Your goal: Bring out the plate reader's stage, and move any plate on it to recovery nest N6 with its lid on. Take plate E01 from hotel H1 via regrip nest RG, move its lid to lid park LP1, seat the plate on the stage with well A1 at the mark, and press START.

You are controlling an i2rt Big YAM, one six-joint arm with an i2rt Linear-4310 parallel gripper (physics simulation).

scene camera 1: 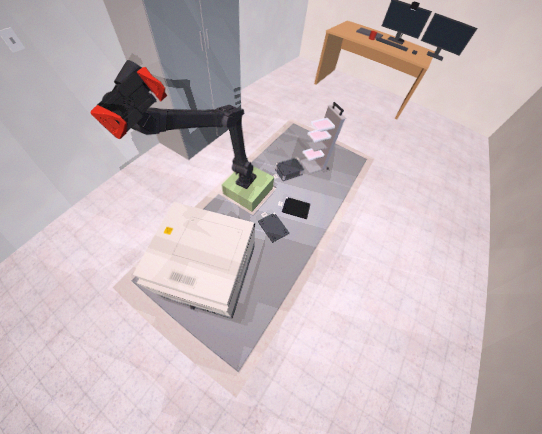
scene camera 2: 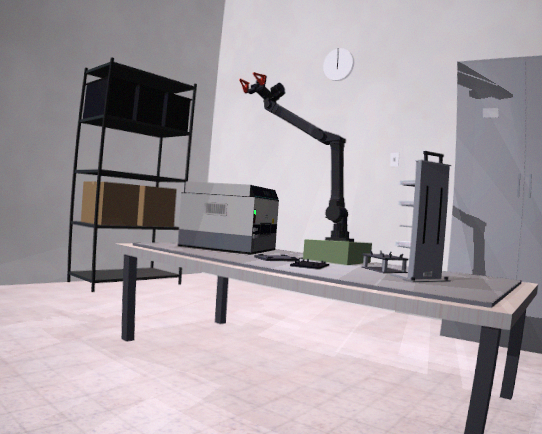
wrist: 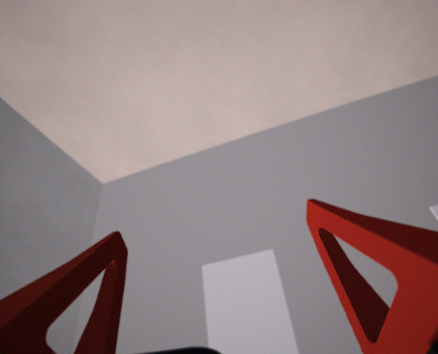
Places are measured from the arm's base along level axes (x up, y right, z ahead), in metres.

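Pixels of known places: gripper, fingertip midpoint: (scene camera 1: pixel 143 102) (scene camera 2: pixel 246 76) (wrist: pixel 214 226); arm's base, origin of the base link: (scene camera 1: pixel 246 180) (scene camera 2: pixel 339 241).
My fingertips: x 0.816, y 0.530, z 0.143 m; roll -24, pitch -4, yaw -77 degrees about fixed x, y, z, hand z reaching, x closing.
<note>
Ahead of a thing's pixels: the offset from my fingertips to its top centre.
My gripper (scene camera 1: pixel 131 102) (scene camera 2: pixel 251 81) (wrist: pixel 214 226) is open and empty, raised high above and well away from the table. The plate reader @(dx -0.583, dy +0.028, dz -0.004 m) (scene camera 1: pixel 200 255) (scene camera 2: pixel 215 220) is a pale box with a green light on one face in scene camera 2. No stage shows outside it. The grey hotel (scene camera 1: pixel 335 132) (scene camera 2: pixel 429 220) stands at the other end; scene camera 1 shows pinkish plates @(dx -0.543, dy -0.975, dz +0.122 m) (scene camera 1: pixel 322 124) @(dx -0.621, dy -0.975, dz +0.122 m) (scene camera 1: pixel 319 135) @(dx -0.778, dy -0.975, dz +0.122 m) (scene camera 1: pixel 313 154) at three levels. A raised dark stand (scene camera 1: pixel 289 169) (scene camera 2: pixel 387 263), a black flat holder @(dx -0.888, dy -0.576, dz +0.206 m) (scene camera 1: pixel 296 208) (scene camera 2: pixel 309 264) and a dark grey flat holder @(dx -0.890, dy -0.376, dz +0.151 m) (scene camera 1: pixel 273 227) (scene camera 2: pixel 275 257) lie between. Their labels are unreadable.
The arm stands on a green block (scene camera 1: pixel 247 190) (scene camera 2: pixel 327 251) between reader and hotel. A grey cabinet (scene camera 1: pixel 200 50) (scene camera 2: pixel 495 175) is behind the table. A shelf rack (scene camera 2: pixel 103 175) with boxes is beyond the reader. A wooden desk (scene camera 1: pixel 385 57) with monitors stands farther off.
</note>
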